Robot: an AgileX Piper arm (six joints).
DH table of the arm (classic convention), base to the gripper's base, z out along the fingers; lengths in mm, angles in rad. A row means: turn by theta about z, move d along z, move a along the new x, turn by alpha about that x. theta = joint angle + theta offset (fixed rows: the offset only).
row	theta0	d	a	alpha
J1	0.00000	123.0	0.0	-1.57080
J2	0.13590	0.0	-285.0	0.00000
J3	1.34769	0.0	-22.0	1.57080
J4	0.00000	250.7	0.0	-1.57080
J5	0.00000	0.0	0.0	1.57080
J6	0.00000	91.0	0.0	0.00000
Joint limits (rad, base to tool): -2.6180..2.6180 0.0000..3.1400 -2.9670..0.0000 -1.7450..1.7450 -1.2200..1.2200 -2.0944..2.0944
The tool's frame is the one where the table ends.
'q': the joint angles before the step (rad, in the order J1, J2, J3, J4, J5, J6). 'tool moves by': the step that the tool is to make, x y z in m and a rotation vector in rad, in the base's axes. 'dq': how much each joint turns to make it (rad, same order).
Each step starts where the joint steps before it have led.
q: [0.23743, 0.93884, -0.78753, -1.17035, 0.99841, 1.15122]
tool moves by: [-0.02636, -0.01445, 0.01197, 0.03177, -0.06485, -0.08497]
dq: [-0.04937, -0.09562, 0.00000, 0.02361, 0.04260, -0.01084]
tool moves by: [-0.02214, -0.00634, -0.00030, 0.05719, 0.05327, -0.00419]
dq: [-0.05954, -0.07820, 0.00000, 0.14450, 0.01348, -0.15142]
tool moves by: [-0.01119, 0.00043, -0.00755, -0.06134, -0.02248, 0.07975]
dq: [-0.00143, -0.07608, 0.06959, -0.02971, -0.07893, -0.04635]
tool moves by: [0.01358, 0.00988, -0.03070, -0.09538, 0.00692, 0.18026]
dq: [0.00004, -0.00175, 0.14186, -0.10300, -0.21944, 0.02651]
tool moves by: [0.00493, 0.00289, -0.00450, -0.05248, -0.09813, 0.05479]
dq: [-0.00012, -0.00182, 0.05716, -0.20953, -0.09654, 0.18662]
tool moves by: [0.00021, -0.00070, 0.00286, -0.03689, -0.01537, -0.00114]
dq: [0.00008, 0.00002, -0.00002, -0.05275, 0.00209, 0.01828]
